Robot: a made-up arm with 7 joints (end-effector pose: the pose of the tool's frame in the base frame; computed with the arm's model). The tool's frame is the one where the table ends.
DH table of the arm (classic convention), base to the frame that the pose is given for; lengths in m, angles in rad. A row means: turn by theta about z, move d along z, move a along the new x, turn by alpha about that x. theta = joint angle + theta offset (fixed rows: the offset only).
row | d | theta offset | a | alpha
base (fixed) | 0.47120 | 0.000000 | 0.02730 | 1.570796
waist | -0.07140 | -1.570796 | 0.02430 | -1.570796
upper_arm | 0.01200 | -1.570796 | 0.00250 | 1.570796
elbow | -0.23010 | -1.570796 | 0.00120 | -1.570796
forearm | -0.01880 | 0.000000 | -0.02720 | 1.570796
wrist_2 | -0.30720 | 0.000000 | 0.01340 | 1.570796
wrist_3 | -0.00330 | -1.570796 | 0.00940 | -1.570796
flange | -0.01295 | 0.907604 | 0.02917 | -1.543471
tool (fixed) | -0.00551 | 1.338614 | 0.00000 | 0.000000
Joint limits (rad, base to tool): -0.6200..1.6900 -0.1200..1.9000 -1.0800..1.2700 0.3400..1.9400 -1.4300..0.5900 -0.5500..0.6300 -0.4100..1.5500
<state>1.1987 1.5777 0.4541 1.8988 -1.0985 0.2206 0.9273</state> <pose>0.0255 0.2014 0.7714 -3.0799 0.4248 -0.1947</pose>
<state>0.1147 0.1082 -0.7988 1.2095 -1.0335 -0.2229 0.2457</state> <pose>0.2982 -0.1146 0.1122 0.5710 -1.9032 -1.5551</pose>
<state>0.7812 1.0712 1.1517 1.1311 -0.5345 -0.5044 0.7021</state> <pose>0.1037 0.5013 0.5930 2.3347 -1.6024 0.2977</pose>
Working (the frame after each row of the table, in the pose's form):
after base (fixed): 0.0273 0.0000 0.4712 1.5708 0.0000 0.0000
after waist: 0.0444 0.0714 0.4539 0.0000 0.7896 0.0000
after upper_arm: 0.0545 0.0702 0.4608 1.2592 0.2276 -0.9466
after elbow: 0.1324 0.2717 0.3815 -0.0978 1.1822 -0.5217
after forearm: 0.1040 0.2588 0.3925 1.9080 1.2805 -0.4808
after wrist_2: 0.0702 0.5036 0.5755 -1.8158 -0.7931 1.9237
after wrist_3: 0.0731 0.5075 0.5842 -1.3629 -1.5646 -0.9098
after flange: 0.1037 0.4994 0.5878 2.7748 0.1885 -0.0278

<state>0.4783 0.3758 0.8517 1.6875 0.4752 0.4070 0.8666</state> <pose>0.2691 0.3371 0.4994 0.3742 -2.0447 0.4888</pose>
Working (the frame after each row of the table, in the pose's form):
after base (fixed): 0.0273 0.0000 0.4712 1.5708 0.0000 0.0000
after waist: 0.0385 0.0714 0.4496 0.0000 1.0925 0.0000
after upper_arm: 0.0496 0.0691 0.4543 0.6508 -0.0805 -1.4302
after elbow: 0.1475 0.1527 0.2637 -0.2514 1.5664 -1.3310
after forearm: 0.1199 0.1521 0.2818 2.2652 1.0159 -0.9627
after wrist_2: 0.2547 0.3540 0.4704 -2.1449 0.2135 0.8041
after wrist_3: 0.2626 0.3576 0.4752 2.5588 0.8821 0.7126
after flange: 0.2649 0.3344 0.4969 1.5482 -1.3592 -0.3427

